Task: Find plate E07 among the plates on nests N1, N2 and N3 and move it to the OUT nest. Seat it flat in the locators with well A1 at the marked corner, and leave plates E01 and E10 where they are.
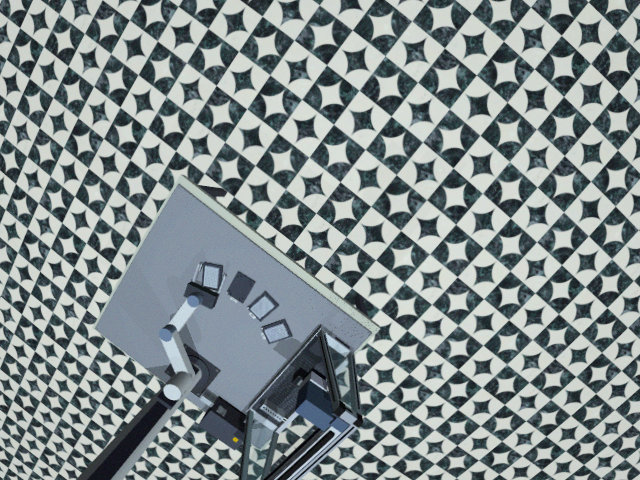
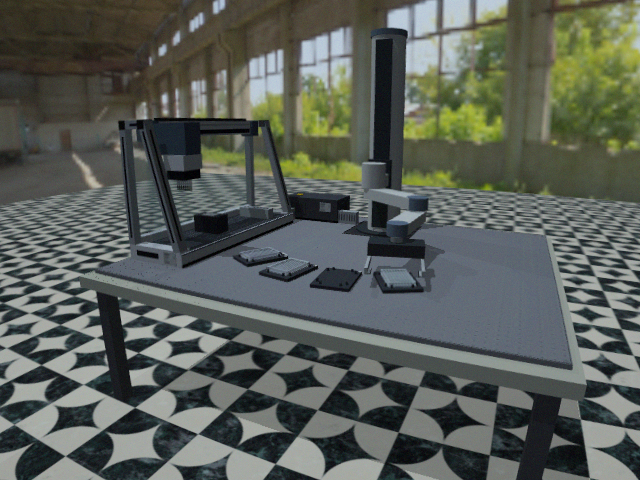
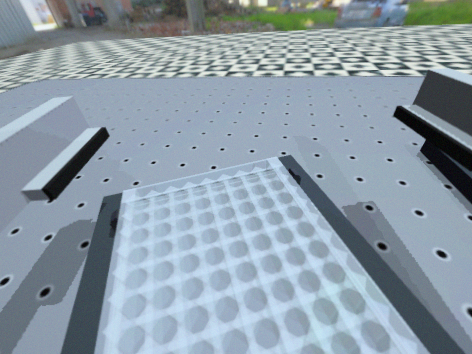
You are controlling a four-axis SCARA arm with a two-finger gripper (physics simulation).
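Pixels of known places: gripper, fingertip midpoint: (image 1: 212, 269) (image 2: 394, 272) (image 3: 249, 104); arm's base at its link origin: (image 2: 383, 232).
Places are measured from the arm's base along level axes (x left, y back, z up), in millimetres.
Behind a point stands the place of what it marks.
A clear well plate (image 1: 210, 277) {y -671, x 248, z 40 mm} (image 2: 397, 277) {y -687, x 252, z 39 mm} (image 3: 215, 250) {y -683, x 260, z 36 mm} lies in the dark nest at the end nearest my gripper, and looks flat and square between its locators. My gripper (image 1: 212, 269) {y -740, x 256, z 70 mm} (image 2: 394, 272) {y -740, x 256, z 70 mm} (image 3: 249, 104) {y -740, x 256, z 70 mm} is open, with one finger out to each side of this plate and apart from it. Beside it is a dark nest (image 1: 241, 286) {y -739, x 69, z 25 mm} (image 2: 336, 279) {y -746, x 77, z 25 mm} with no plate. A second plate (image 1: 263, 305) {y -735, x -104, z 39 mm} (image 2: 288, 267) {y -744, x -92, z 38 mm} and a third plate (image 1: 276, 331) {y -648, x -264, z 39 mm} (image 2: 261, 254) {y -658, x -249, z 39 mm} lie in the other two nests. Plate codes, nest labels and the A1 corner mark cannot be read.
A framed gantry with a blue head (image 1: 314, 400) {y -778, x -506, z 478 mm} (image 2: 180, 138) {y -778, x -485, z 447 mm} stands past the third plate, with a black block (image 2: 210, 223) {y -565, x -550, z 104 mm} on its deck. A dark control box (image 1: 222, 423) {y 69, x -365, z 128 mm} (image 2: 317, 205) {y 35, x -357, z 93 mm} is near the arm's column (image 2: 383, 103) {y -77, x 5, z 582 mm}. All stand at the perforated table (image 1: 149, 268) {y -439, x 605, z 13 mm} (image 2: 480, 310) {y -781, x 510, z 13 mm}.
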